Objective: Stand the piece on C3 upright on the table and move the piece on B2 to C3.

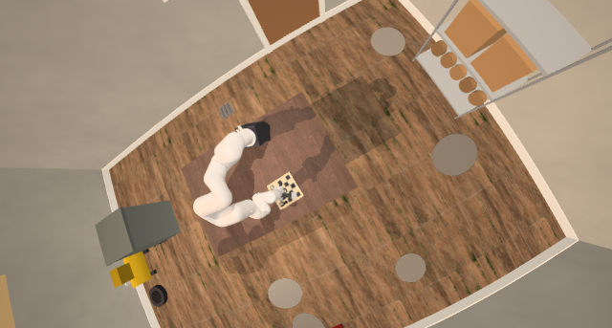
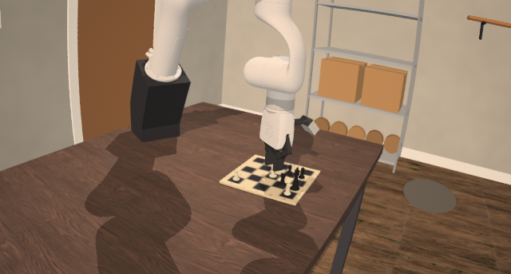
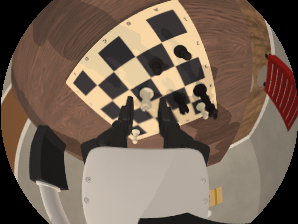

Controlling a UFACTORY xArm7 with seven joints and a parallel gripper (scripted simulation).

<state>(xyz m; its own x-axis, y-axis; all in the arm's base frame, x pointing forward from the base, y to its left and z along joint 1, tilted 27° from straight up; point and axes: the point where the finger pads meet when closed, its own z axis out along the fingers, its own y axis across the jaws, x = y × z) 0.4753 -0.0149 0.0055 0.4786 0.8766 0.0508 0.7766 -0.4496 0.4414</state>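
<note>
Now: the chessboard 5 cm below my hand.
</note>
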